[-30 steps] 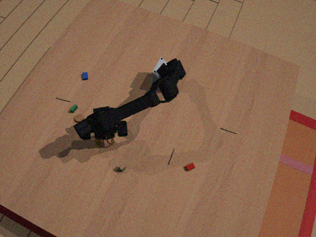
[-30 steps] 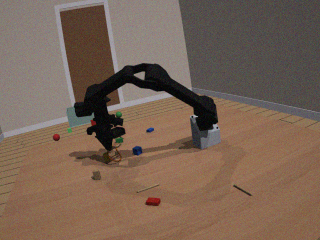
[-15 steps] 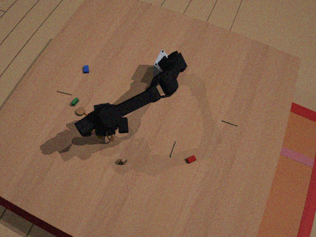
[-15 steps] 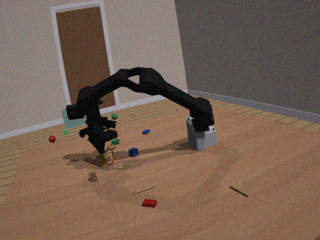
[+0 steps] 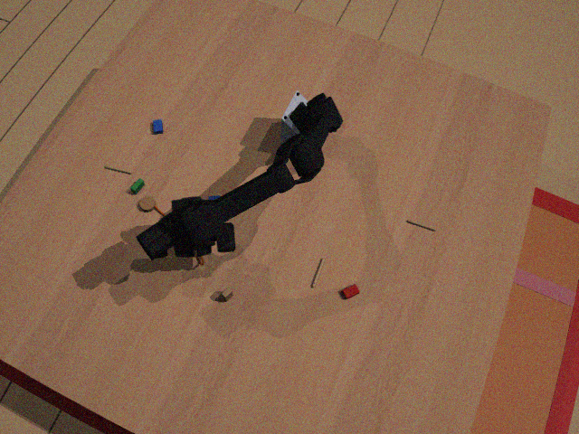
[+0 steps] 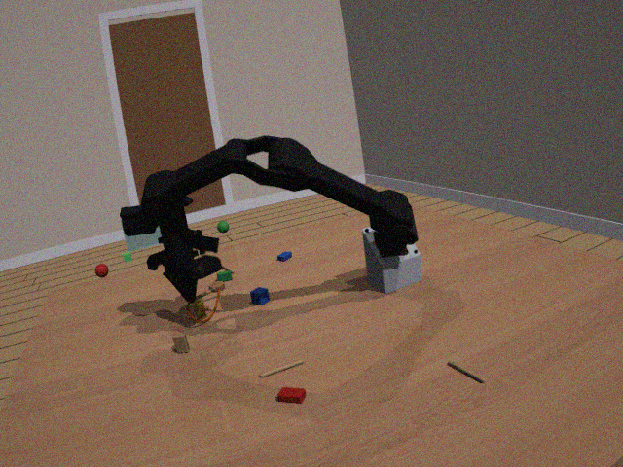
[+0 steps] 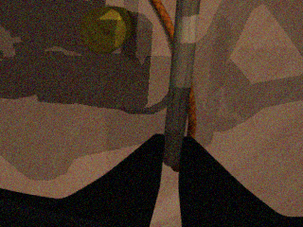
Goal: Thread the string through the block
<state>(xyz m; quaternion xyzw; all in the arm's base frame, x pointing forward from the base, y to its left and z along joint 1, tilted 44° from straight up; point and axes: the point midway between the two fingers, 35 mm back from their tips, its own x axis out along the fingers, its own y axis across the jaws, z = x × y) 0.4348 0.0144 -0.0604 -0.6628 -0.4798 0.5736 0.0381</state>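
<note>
Right now the tan wooden block is 100 mm to the left of my gripper tip, 40 mm below it and 30 mm ahead of it. Round my gripper tip: yellow cylinder (50 mm to the right, 40 mm below, 10 mm behind); then round wooden button (200 mm to the right, 60 mm behind, 50 mm below); then thin wooden stick (10 mm to the right, 10 mm behind).
</note>
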